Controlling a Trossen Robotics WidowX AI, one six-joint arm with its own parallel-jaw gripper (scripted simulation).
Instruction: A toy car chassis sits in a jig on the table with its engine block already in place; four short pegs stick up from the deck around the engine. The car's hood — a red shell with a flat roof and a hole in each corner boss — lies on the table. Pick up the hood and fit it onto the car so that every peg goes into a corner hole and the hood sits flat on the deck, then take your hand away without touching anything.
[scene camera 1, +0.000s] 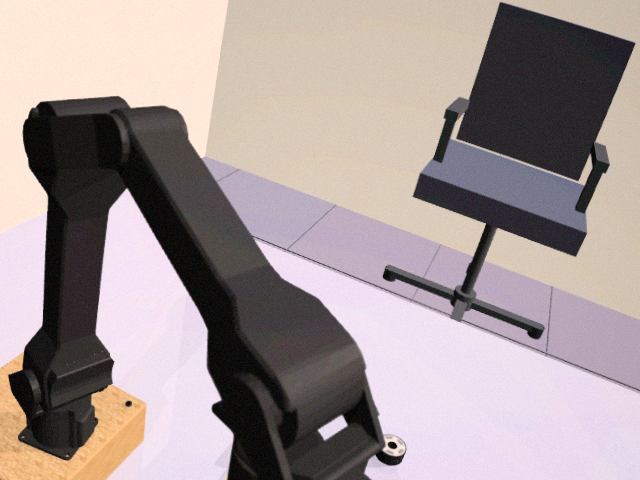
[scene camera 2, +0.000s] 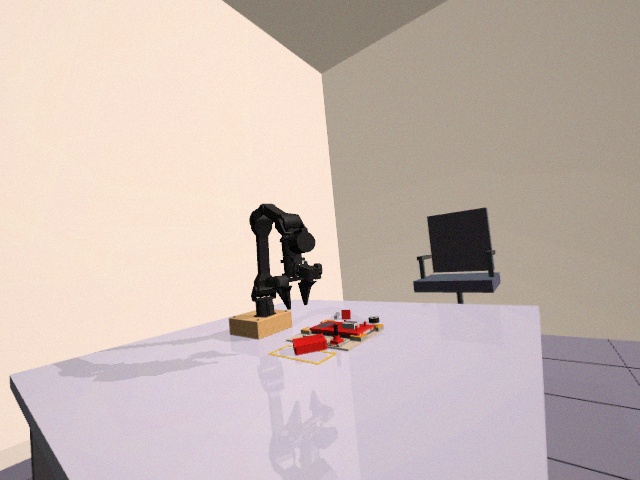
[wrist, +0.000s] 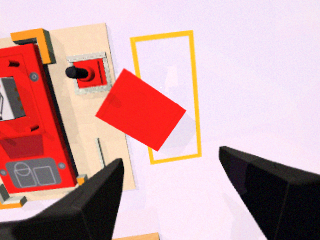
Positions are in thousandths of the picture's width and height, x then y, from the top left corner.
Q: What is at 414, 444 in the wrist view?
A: A red hood.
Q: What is the gripper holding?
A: Nothing.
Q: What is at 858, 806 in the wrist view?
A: The gripper.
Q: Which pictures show the gripper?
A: Scene camera 2 and the wrist view only.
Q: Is the gripper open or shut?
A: Open.
